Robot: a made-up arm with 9 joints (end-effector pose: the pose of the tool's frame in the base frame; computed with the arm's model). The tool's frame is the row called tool.
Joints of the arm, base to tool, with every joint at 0 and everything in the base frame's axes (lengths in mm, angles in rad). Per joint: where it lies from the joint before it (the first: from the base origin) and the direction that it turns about. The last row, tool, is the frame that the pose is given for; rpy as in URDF.
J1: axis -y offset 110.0 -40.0 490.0
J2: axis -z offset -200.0 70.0 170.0
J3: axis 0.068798 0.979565 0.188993 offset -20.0 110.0 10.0
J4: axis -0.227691 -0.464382 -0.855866 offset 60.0 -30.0 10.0
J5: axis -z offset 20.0 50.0 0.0
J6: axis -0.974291 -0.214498 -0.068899 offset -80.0 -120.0 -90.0
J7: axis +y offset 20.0 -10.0 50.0
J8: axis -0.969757 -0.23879 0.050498 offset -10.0 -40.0 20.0
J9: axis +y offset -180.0 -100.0 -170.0
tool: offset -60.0 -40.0 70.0 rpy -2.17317 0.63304 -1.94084
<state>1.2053 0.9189 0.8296 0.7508 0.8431 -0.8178 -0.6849 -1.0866 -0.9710</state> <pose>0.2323 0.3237 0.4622 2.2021 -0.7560 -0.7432</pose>
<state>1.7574 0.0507 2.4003 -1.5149 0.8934 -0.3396 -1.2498 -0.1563 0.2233</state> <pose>-0.1544 -0.2076 0.1790 -1.0764 2.1952 0.4587</pose>
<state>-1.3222 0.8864 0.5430 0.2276 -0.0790 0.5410 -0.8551 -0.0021 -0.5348</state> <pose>0.0134 -0.0302 0.9891 -1.8428 1.9483 -1.0700</pose>
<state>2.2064 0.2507 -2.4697 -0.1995 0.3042 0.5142 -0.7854 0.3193 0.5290</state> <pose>0.1796 -0.1850 0.3277 2.6421 -1.5862 0.3130</pose>
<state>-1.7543 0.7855 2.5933 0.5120 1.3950 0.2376 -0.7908 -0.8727 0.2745</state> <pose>0.6570 0.2608 0.5823 0.4594 -0.5228 -0.0406</pose>
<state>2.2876 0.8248 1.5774 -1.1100 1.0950 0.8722 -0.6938 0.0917 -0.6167</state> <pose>0.1223 -0.2468 0.0249 -0.4599 -0.1057 -0.8215</pose>
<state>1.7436 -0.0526 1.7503 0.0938 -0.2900 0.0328 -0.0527 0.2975 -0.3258</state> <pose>-0.0677 -0.2893 0.2073 -1.3332 0.9939 -0.7187</pose>
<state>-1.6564 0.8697 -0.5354 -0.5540 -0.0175 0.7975 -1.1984 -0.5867 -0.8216</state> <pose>0.1545 -0.2856 0.7050 -1.2703 1.2719 -0.1344</pose>
